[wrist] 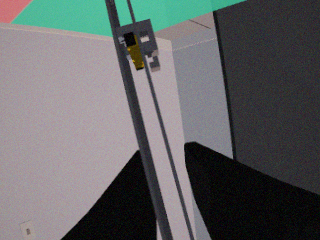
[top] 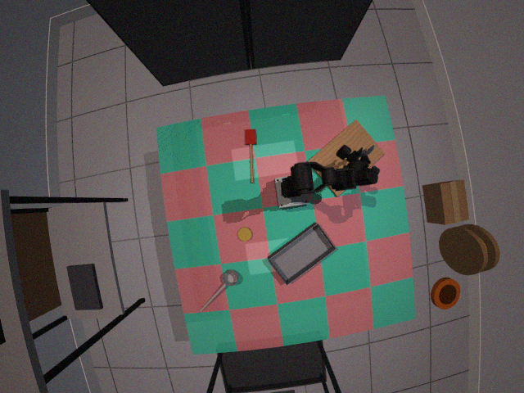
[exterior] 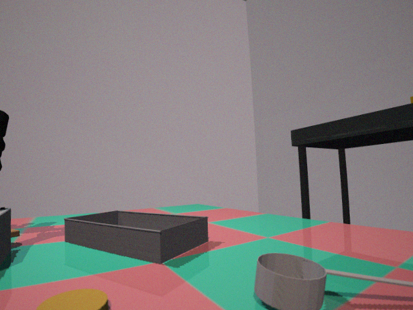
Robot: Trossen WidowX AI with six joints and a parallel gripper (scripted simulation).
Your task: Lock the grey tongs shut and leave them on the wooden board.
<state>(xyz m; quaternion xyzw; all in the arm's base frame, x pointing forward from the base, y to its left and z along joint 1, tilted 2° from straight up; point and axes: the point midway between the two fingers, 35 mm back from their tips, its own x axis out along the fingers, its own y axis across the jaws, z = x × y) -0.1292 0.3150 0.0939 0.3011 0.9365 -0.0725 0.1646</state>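
Right now the yellow lock piece is 2 cm ahead of my gripper tip, 1 cm to the right of it and 3 cm below it. The rest, counted from my gripper tip: wooden board (17 cm below); yellow disc (37 cm ahead, 55 cm to the right, 17 cm below); grey roasting tin (48 cm ahead, 27 cm to the right, 15 cm below).
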